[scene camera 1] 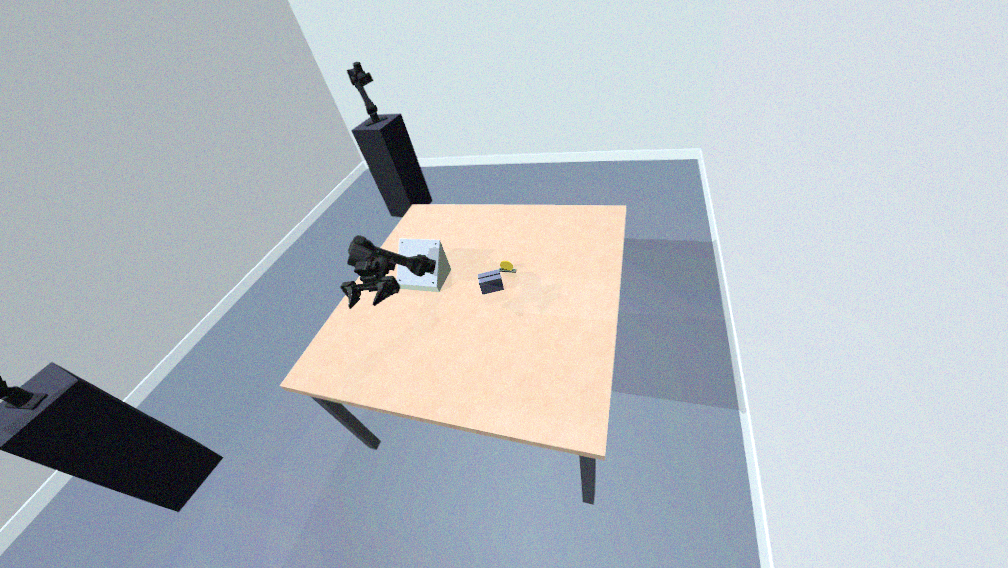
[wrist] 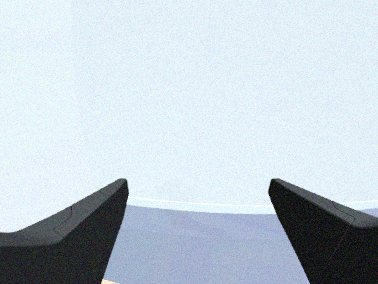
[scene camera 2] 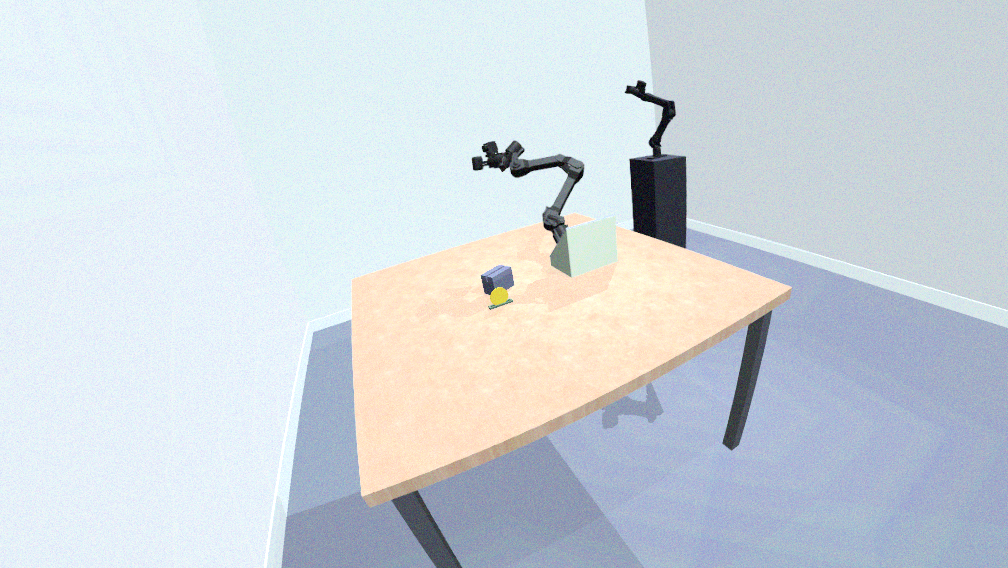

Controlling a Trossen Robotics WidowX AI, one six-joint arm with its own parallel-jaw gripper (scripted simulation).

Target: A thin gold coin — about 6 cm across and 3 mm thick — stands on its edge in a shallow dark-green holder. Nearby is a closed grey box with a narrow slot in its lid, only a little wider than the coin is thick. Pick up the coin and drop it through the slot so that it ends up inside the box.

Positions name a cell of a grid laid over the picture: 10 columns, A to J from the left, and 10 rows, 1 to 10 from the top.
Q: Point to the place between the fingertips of my gripper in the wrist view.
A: F7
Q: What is my gripper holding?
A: Nothing.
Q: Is my gripper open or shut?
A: Open.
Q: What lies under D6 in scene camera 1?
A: My gripper.
